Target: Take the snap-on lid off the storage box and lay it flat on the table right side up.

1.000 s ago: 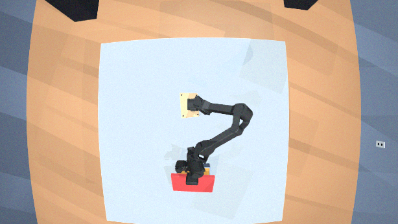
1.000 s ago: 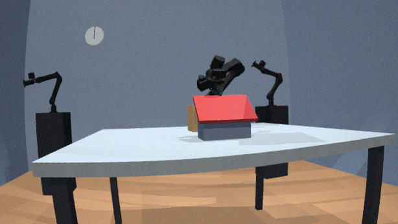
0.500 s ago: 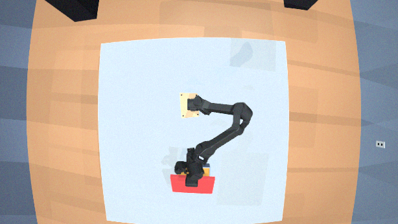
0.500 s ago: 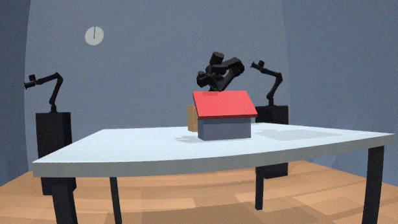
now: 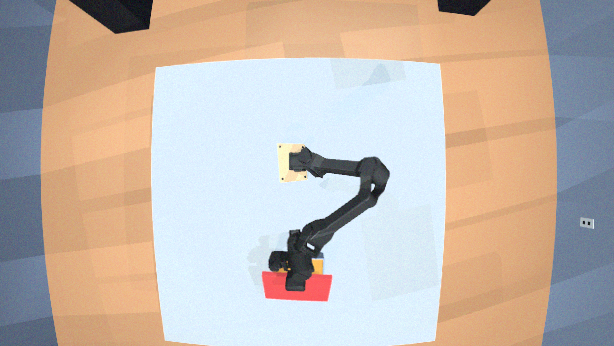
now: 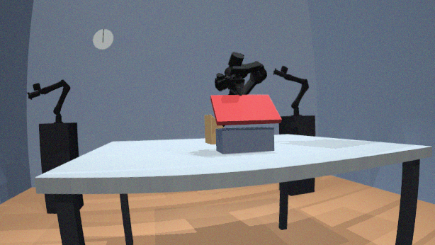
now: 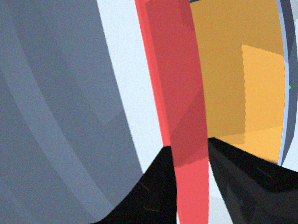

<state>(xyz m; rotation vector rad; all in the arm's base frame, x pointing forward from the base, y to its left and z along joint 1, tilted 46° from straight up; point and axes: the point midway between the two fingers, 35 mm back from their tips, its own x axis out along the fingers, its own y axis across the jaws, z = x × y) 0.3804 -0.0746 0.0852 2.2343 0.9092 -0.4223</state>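
My gripper tip is 7 cm short of the lid and 5 cm above it. From my gripper tip the other things lie so: grey-blue storage box (17 cm below, 4 cm ahead).
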